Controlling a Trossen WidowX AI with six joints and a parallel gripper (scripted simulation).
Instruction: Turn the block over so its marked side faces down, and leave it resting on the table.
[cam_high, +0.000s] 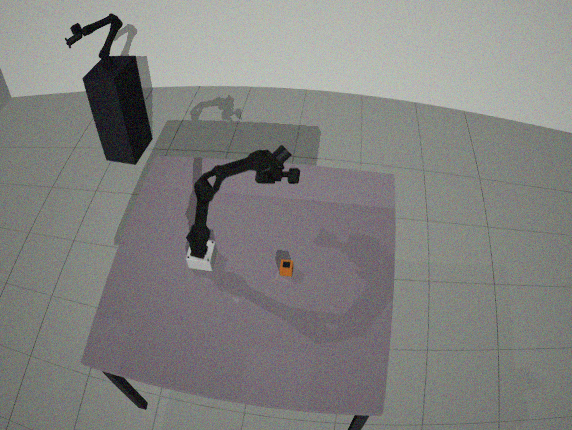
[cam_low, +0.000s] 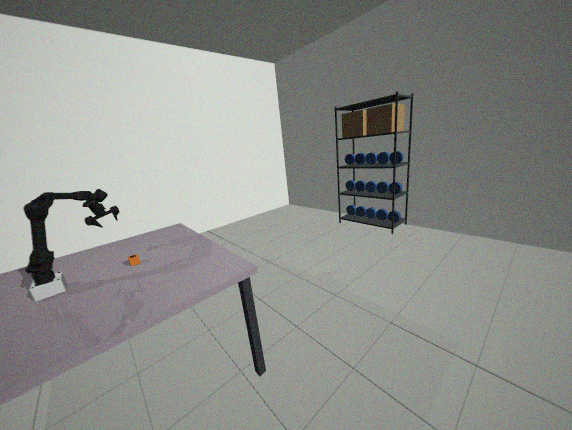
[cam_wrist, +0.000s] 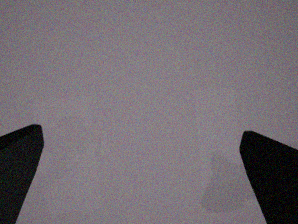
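Right now my gripper tip is 300 mm to the left of the orange block, 180 mm above it and 90 mm short of it.
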